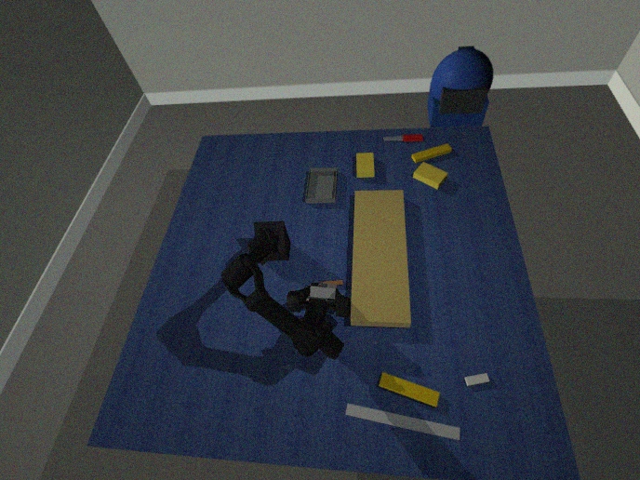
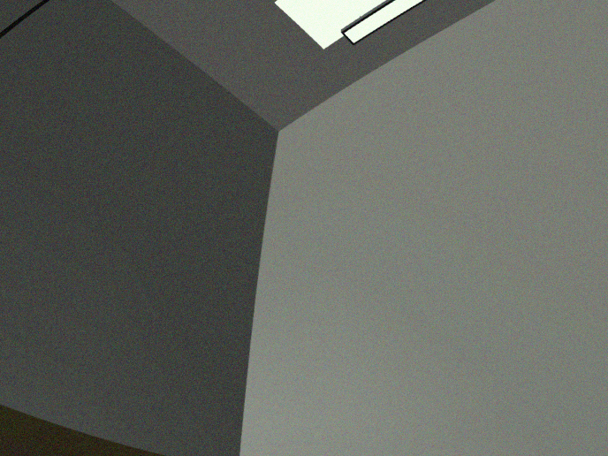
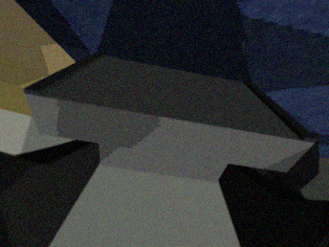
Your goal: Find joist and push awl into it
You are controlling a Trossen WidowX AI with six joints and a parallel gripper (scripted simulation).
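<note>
Right now the stud finder is 2 cm behind my gripper tip and 1 cm below it. The rest, counted from my gripper tip: square light: 3 cm behind, 1 cm to the left; orange-handled awl: 2 cm behind, 4 cm to the left, 5 cm below; grey tray: 9 cm behind, 47 cm to the left, 5 cm below.
</note>
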